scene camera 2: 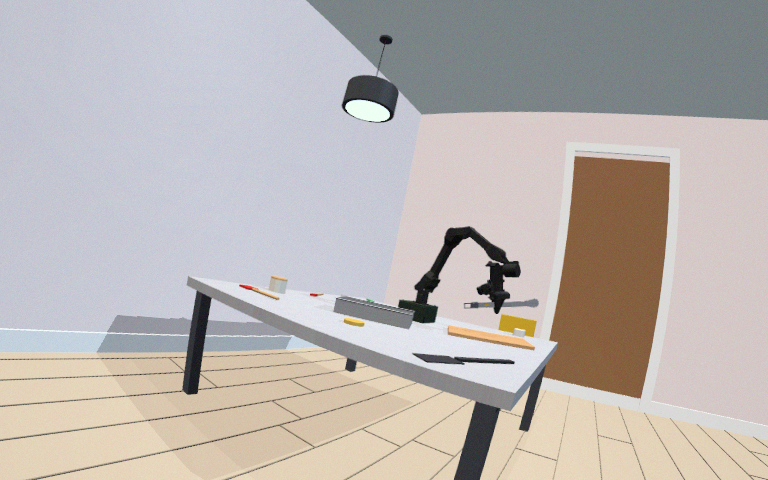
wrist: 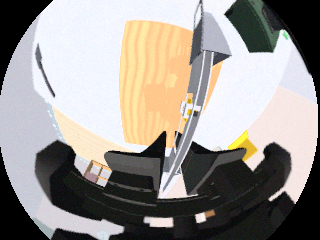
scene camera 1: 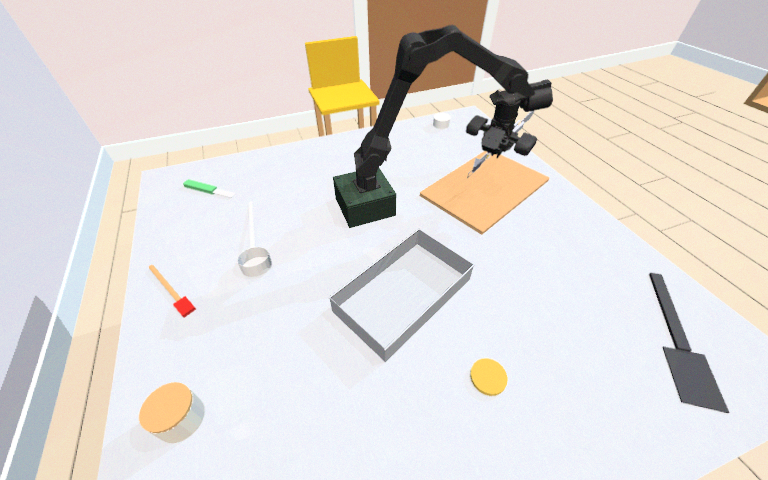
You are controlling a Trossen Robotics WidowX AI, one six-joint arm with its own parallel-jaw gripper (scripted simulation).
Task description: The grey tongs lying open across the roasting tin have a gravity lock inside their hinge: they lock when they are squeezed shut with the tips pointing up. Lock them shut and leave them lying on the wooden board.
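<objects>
There's a roasting tin here, and on it [scene camera 2: 372,311] is the same spot as [scene camera 1: 433,307]. There's a wooden board as well, and on that board [scene camera 1: 498,186] is the same spot as [scene camera 2: 494,337].
</objects>
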